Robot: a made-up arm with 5 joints. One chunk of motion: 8 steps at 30 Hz.
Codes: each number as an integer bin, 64 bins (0 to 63) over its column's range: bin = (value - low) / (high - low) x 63, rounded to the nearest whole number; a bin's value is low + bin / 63 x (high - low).
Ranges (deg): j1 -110..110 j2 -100.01..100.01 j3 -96.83..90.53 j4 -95.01..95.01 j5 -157.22..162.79
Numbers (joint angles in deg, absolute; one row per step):
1: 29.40 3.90 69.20 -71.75 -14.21
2: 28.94 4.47 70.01 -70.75 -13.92
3: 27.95 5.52 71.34 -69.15 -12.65
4: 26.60 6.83 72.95 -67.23 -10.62
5: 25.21 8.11 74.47 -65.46 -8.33
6: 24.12 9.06 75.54 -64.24 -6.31
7: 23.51 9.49 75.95 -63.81 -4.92
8: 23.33 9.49 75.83 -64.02 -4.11
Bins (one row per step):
1: 40 33 56 8 28
2: 40 33 56 8 28
3: 40 33 57 9 28
4: 39 34 57 9 29
5: 39 34 58 10 29
6: 38 34 58 10 30
7: 38 34 58 10 30
8: 38 34 58 10 30

